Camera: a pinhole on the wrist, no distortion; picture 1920 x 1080 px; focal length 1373.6 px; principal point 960.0 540.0 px. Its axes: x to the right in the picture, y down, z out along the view. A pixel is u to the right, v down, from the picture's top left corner.
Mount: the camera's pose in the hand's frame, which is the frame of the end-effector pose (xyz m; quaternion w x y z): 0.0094 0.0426 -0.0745 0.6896 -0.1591 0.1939 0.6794
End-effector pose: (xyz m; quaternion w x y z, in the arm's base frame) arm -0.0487 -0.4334 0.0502 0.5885 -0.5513 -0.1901 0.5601
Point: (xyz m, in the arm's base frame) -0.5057 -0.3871 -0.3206
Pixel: 1561 512
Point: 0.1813 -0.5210 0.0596
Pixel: behind the camera
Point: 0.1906 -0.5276 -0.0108
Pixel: behind the camera
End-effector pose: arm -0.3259 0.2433 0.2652 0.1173 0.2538 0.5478 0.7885
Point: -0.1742 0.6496 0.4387
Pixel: 142 315
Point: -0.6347 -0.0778 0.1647
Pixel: behind the camera
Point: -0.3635 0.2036 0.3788
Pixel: 1591 42
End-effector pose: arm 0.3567 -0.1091 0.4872 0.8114 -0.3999 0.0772 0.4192
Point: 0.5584 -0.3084 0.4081
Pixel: behind the camera
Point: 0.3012 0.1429 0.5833
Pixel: 339 307
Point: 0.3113 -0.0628 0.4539
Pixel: 625 528
